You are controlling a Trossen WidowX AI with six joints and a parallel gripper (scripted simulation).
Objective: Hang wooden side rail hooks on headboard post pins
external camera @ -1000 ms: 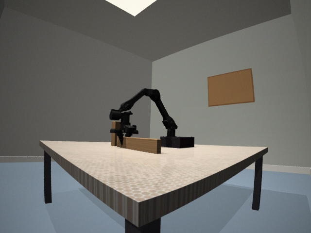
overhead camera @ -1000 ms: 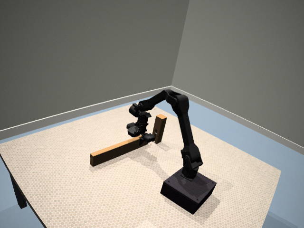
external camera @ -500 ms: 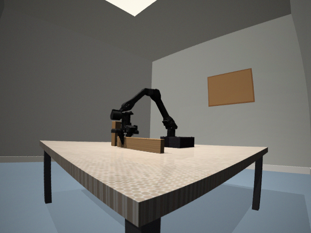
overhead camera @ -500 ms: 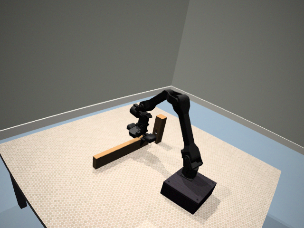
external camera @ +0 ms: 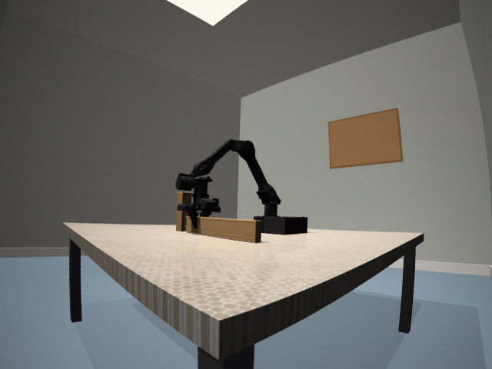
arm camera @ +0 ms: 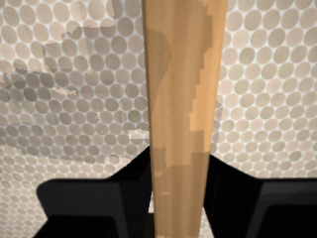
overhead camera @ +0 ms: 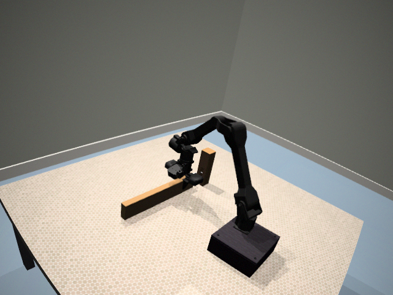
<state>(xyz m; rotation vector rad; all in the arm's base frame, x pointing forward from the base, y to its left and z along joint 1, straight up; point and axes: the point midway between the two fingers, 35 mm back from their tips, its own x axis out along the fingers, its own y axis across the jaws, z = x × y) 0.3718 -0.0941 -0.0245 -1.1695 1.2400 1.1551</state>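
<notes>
Now: the headboard post 20 mm behind my gripper tip, 140 mm to the right of it and 60 mm above it.
</notes>
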